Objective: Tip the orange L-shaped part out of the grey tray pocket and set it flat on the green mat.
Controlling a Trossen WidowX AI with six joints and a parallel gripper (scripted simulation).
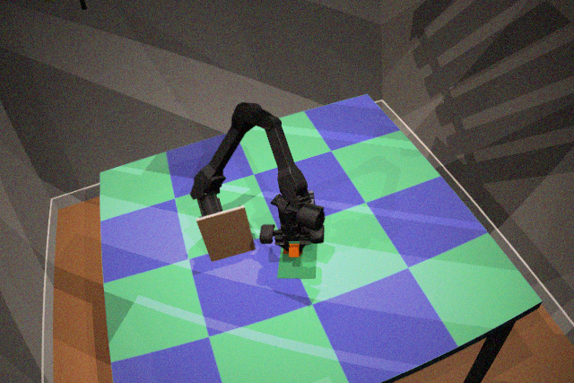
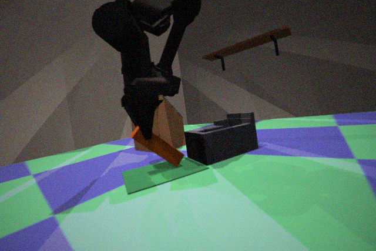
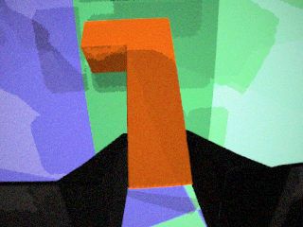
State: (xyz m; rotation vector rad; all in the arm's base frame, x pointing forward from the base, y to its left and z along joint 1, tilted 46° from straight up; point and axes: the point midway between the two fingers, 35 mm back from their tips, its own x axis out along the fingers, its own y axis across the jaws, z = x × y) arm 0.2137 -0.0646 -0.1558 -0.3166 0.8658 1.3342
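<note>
The orange L-shaped part lies 4 cm to the left of my gripper tip and 3 cm below it. Round my gripper tip: dark green mat 1 cm ahead, 2 cm to the left, 9 cm below.
</note>
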